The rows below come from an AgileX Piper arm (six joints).
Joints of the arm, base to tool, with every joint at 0 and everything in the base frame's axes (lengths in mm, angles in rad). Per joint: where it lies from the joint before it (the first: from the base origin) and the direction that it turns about. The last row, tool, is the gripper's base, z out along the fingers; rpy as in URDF.
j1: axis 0 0 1 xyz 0 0 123
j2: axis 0 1 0 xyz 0 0 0
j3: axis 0 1 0 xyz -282.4 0 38.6
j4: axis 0.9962 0 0.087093 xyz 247.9 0 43.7
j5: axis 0 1 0 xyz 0 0 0
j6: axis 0.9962 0 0.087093 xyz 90.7 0 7.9
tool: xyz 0 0 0 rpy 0 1.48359 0
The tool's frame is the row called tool.
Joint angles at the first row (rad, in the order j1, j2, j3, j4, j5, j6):
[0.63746 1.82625 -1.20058 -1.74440 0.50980 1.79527]
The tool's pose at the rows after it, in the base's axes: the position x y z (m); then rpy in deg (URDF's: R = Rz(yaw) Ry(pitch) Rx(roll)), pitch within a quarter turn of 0, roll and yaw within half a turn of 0:
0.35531, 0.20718, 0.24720, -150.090, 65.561, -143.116
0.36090, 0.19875, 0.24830, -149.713, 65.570, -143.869
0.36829, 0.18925, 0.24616, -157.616, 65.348, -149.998
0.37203, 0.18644, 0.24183, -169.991, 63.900, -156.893
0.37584, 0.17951, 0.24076, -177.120, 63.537, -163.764
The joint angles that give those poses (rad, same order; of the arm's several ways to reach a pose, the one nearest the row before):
[0.63745 1.82623 -1.21426 -1.74440 0.52498 1.76775]
[0.61182 1.82625 -1.21851 -1.74436 0.52007 1.76125]
[0.56643 1.82624 -1.22051 -1.74447 0.43650 1.78165]
[0.52611 1.82624 -1.22052 -1.74053 0.28893 1.80391]
[0.49804 1.82623 -1.22054 -1.74049 0.24550 1.84357]

